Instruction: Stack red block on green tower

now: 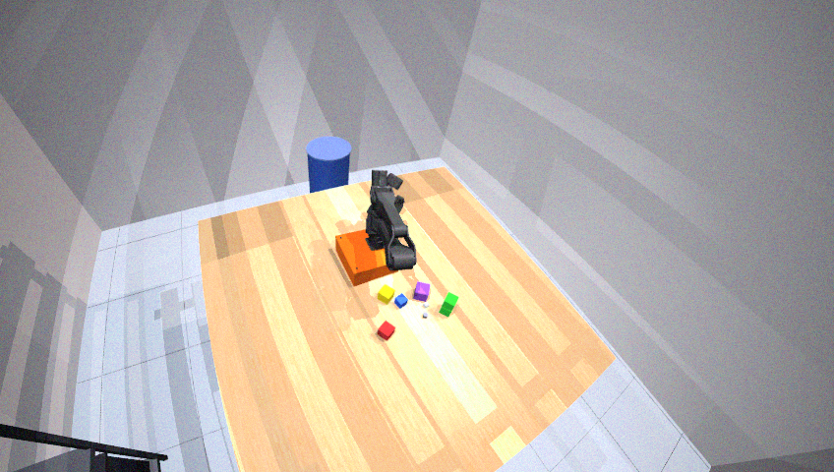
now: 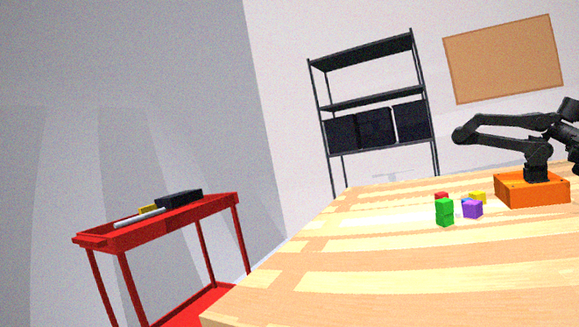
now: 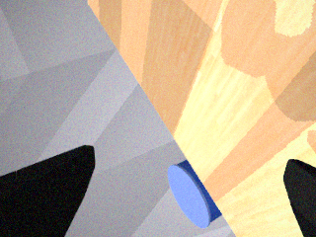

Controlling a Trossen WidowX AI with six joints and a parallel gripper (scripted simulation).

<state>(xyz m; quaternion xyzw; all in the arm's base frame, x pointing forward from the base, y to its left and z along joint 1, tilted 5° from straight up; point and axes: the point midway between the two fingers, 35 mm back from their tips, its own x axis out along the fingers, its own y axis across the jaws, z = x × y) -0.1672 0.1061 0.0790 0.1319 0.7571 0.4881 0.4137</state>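
Right now the red block is 51 cm ahead of my gripper tip, 23 cm to the right of it and 10 cm below it. From my gripper tip the other things lie so: blue block 42 cm ahead, 13 cm to the right, 11 cm below; yellow block 38 cm ahead, 17 cm to the right, 10 cm below; purple block 42 cm ahead, 10 cm below, 4 cm to the right.
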